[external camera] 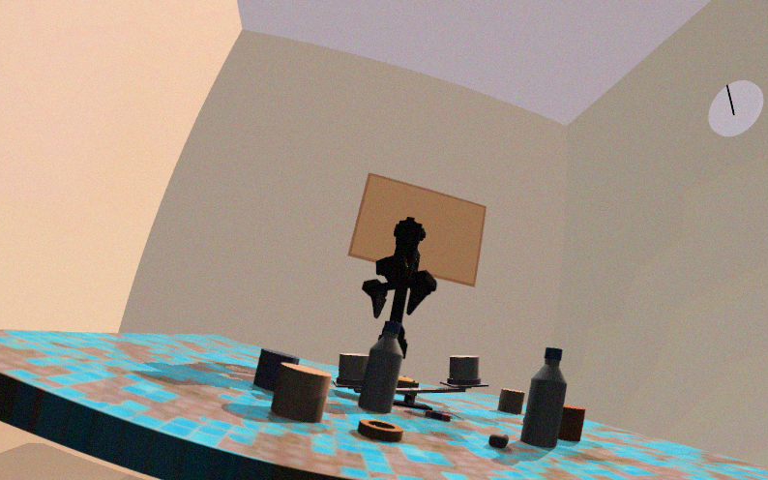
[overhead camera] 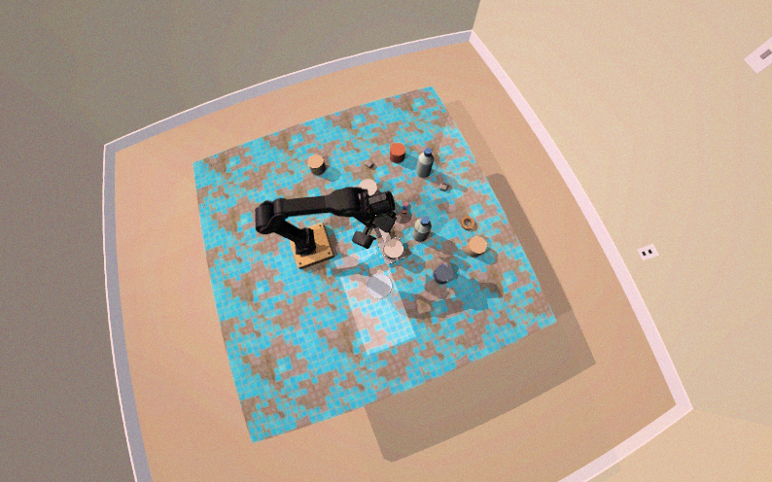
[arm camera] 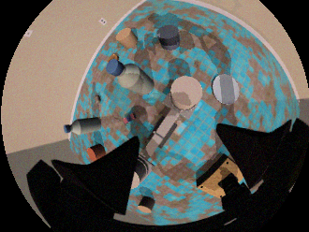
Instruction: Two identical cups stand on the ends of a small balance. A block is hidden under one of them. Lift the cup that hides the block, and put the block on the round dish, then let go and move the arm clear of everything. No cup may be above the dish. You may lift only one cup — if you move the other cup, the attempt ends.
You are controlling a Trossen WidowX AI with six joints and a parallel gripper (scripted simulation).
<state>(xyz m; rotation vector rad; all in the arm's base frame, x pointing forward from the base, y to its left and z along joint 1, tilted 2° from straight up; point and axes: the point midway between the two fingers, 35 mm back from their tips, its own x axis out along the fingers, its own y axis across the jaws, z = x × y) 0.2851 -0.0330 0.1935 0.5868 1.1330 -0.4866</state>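
The small grey block lies 150 mm below my gripper tip, 50 mm to the right of it and 30 mm ahead of it. From my gripper tip the other things lie so: round grey dish (190 mm below, 170 mm to the right, 50 mm behind); then dark blue cylinder (190 mm to the right, 180 mm ahead, 160 mm below); then small balance (160 mm below, 80 mm to the left, 10 mm ahead).
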